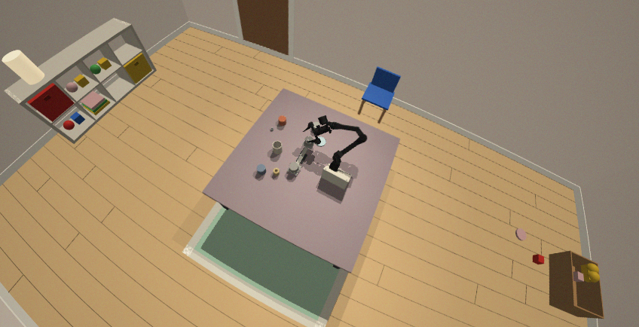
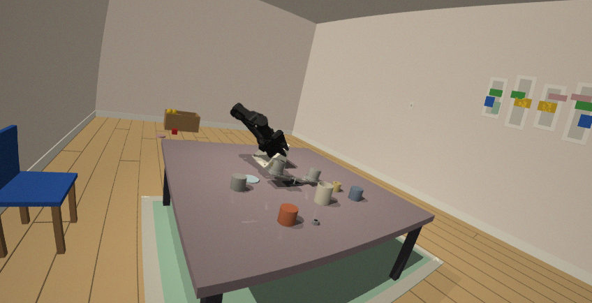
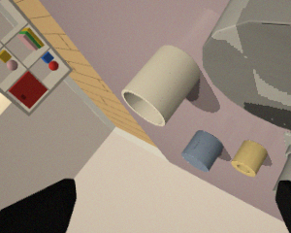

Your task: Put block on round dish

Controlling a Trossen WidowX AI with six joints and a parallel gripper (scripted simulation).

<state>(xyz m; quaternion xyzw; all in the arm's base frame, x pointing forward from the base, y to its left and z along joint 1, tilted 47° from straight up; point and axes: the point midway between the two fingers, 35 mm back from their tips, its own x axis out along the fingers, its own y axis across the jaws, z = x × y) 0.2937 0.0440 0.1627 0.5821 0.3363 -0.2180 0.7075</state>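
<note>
Right now the grey block is 220 mm to the left of my gripper tip, 140 mm below it and 50 mm behind it. Also, from my gripper tip: pale blue round dish 180 mm below, 140 mm to the right, 80 mm behind; then cream cup 180 mm ahead, 150 mm to the left, 140 mm below; then balance 150 mm below, 90 mm to the left, 30 mm behind.
</note>
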